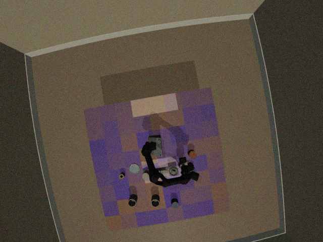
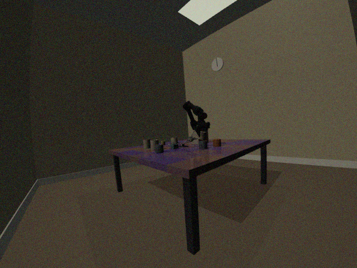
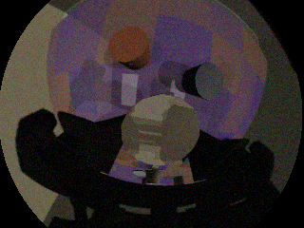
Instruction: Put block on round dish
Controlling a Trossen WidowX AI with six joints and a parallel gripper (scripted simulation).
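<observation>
Right now my gripper tip is 7 cm short of the grey block, 8 cm to the left of it and 1 cm above it. Round my gripper tip: orange cup: 8 cm behind, 9 cm to the left, 6 cm below; then balance: 9 cm ahead, 21 cm to the right, 6 cm below; then beige cup: 2 cm to the left, 1 cm above.
</observation>
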